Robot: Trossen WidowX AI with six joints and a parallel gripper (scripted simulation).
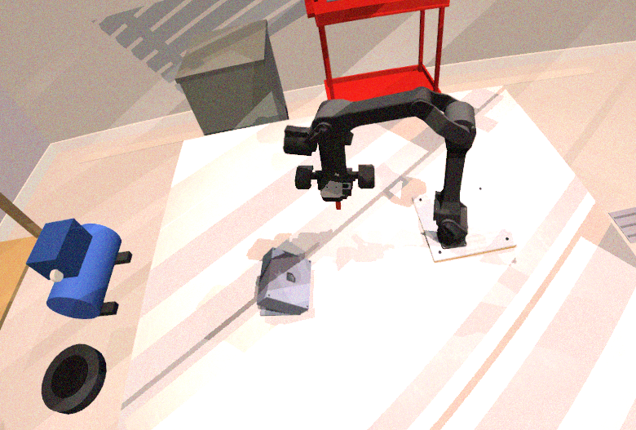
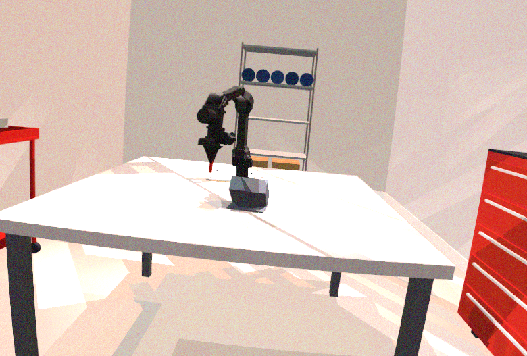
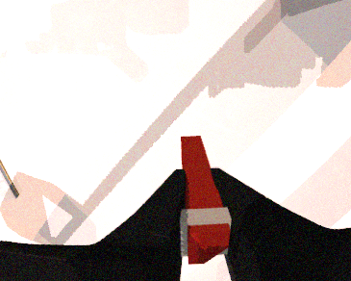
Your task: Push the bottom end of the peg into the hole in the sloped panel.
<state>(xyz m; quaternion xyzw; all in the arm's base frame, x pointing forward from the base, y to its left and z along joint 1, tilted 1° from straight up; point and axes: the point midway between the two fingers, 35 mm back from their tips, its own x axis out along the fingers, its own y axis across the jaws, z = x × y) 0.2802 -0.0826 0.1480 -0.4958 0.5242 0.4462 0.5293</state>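
My gripper tip is 18 cm to the right of the sloped panel, 15 cm short of it and 7 cm above it. From my gripper tip the other things lie so: peg 2 cm above.
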